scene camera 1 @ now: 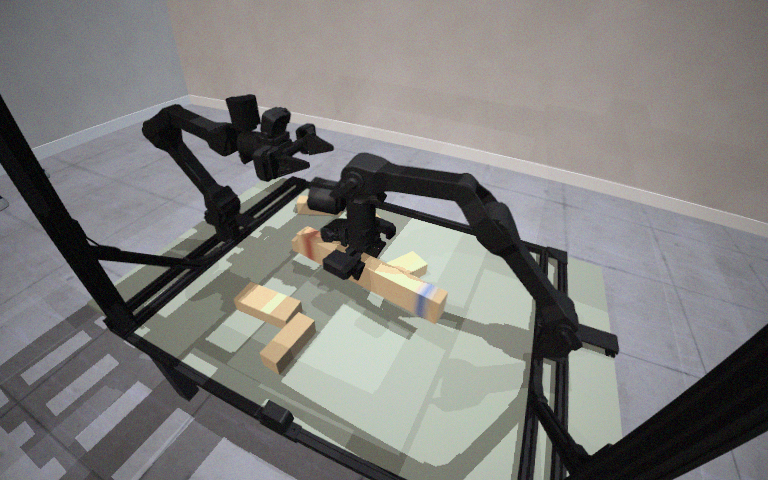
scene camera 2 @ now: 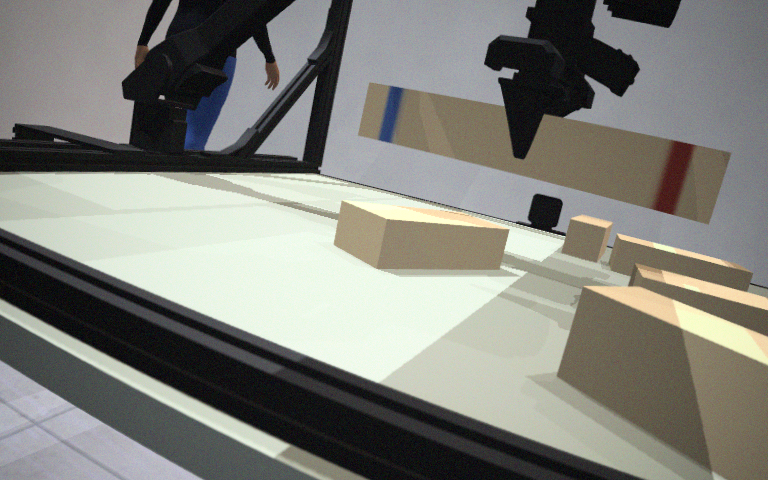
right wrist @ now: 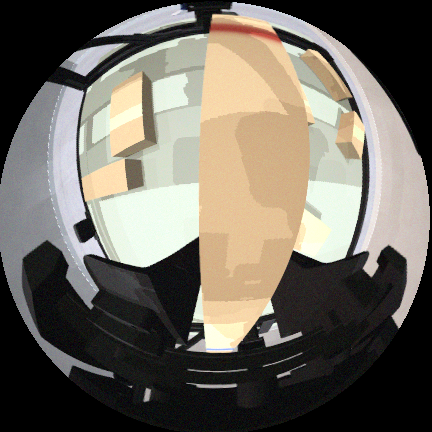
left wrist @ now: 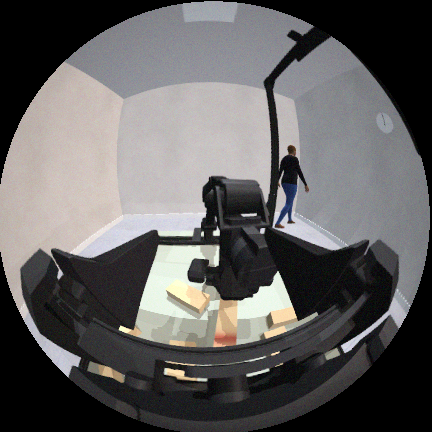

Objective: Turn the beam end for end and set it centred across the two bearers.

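Pixels of known places: left gripper, fingertip midpoint: (scene camera 1: 322,156) (left wrist: 212,234); right gripper, fingertip midpoint: (scene camera 1: 362,274) (scene camera 2: 525,160) (right wrist: 231,239); left arm's base, origin of the base link: (scene camera 1: 228,234); right arm's base, origin of the base link: (scene camera 1: 551,348) (scene camera 2: 154,151) (left wrist: 208,238).
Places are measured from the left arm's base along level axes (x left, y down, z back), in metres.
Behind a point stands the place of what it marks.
The long wooden beam (scene camera 1: 390,283) {x -0.080, y -0.121, z -0.547 m} (scene camera 2: 453,130) {x -0.041, y -0.096, z -0.546 m} (left wrist: 227,314) {x -0.030, y -0.127, z -0.378 m} (right wrist: 250,165) hangs tilted above the table. In scene camera 1 its red band is at the left end and its blue band at the right end. My right gripper (scene camera 1: 362,258) (scene camera 2: 522,134) {x -0.045, y -0.081, z -0.466 m} (right wrist: 231,239) {x -0.045, y -0.081, z -0.466 m} is shut on it near mid-length. My left gripper (scene camera 1: 320,156) {x 0.000, y -0.325, z -0.350 m} is open and empty, high and apart at the back left. Wooden blocks lie on the table: one (scene camera 1: 413,264) {x 0.104, y -0.019, z -0.545 m} (scene camera 2: 441,247) {x 0.104, y 0.001, z -0.494 m} (left wrist: 187,296) {x 0.073, y -0.019, z -0.499 m} (right wrist: 316,231) {x 0.110, y -0.019, z -0.521 m} behind the beam, another (scene camera 1: 257,301) {x -0.177, y -0.019, z -0.261 m} (right wrist: 131,107) {x -0.150, y -0.019, z -0.288 m} front left. I cannot tell which are the bearers.
A block (scene camera 1: 287,342) {x -0.241, y -0.025, z -0.391 m} (scene camera 2: 583,238) {x -0.166, y -0.005, z -0.390 m} (right wrist: 106,181) {x -0.208, y -0.025, z -0.387 m} lies at the front left, close to its neighbour. Another block (scene camera 1: 308,205) is at the back, and a large-looking block (scene camera 2: 634,350) {x 0.270, y -0.011, z -0.359 m} stands near the edge in scene camera 2. Black rails (scene camera 1: 345,450) {x -0.368, y 0.025, z -0.583 m} border the table.
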